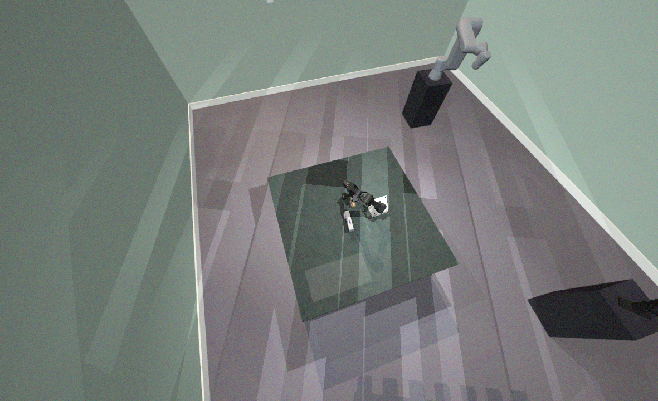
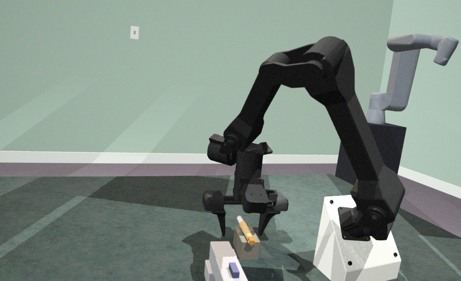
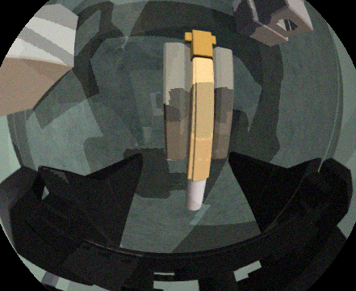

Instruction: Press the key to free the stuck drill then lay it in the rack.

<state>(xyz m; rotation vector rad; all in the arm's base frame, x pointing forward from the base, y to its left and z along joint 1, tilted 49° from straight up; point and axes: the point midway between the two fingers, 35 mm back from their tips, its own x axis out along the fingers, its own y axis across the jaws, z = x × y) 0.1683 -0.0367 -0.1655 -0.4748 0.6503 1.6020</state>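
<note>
Right now my gripper tip is 40 mm to the right of the drill and 30 mm below it. The rest, counted from my gripper tip: grey housing: 90 mm ahead, 210 mm to the left, 40 mm above; then blue key: 90 mm ahead, 240 mm to the left, 40 mm above.
</note>
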